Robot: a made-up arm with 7 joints. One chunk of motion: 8 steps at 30 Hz.
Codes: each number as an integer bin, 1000 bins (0 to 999) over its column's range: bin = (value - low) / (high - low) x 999, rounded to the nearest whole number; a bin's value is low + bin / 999 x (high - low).
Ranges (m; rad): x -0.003..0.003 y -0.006..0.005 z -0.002..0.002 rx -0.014..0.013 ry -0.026..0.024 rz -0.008..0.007
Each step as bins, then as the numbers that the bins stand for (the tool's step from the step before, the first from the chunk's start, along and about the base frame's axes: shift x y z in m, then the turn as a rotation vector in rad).
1 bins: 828 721 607 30 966 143
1 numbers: 0.00197 0.00194 0.00043 -0.01319 0.02235 -0.00585
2 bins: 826 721 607 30 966 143
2 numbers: 0.00196 0.00194 0.00043 -0.01319 0.02235 -0.00585
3 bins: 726 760 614 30 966 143
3 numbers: 0.00136 0.00237 0.00046 -0.01319 0.02235 -0.00585
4 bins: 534 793 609 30 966 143
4 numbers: 0.00021 0.00273 0.00044 -0.01319 0.02235 -0.00585
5 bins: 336 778 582 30 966 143
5 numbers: -0.00098 0.00257 0.00033 -0.01319 0.02235 -0.00585
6 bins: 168 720 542 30 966 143
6 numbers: -0.00199 0.00193 0.00017 -0.01319 0.02235 -0.00585
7 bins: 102 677 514 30 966 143
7 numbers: -0.00239 0.00145 0.00006 -0.01319 0.02235 -0.00585
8 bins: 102 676 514 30 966 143
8 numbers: -0.00239 0.00144 0.00006 -0.01319 0.02235 -0.00585
